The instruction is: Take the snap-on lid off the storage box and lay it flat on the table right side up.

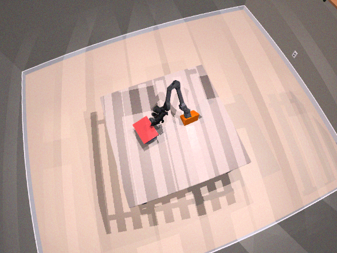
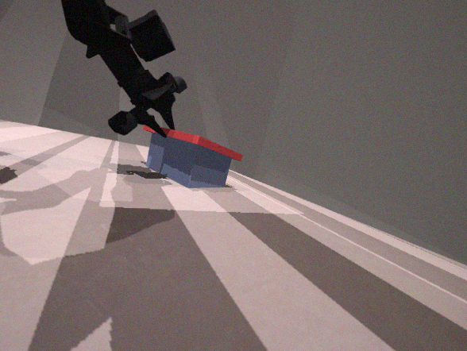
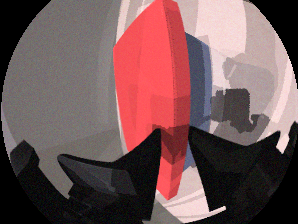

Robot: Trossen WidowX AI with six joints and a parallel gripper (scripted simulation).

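My gripper tip is 70 mm short of the flat red lid and 20 mm to the right of it. The rest, counted from my gripper tip: blue storage box (70 mm ahead, 60 mm below, 20 mm to the left).
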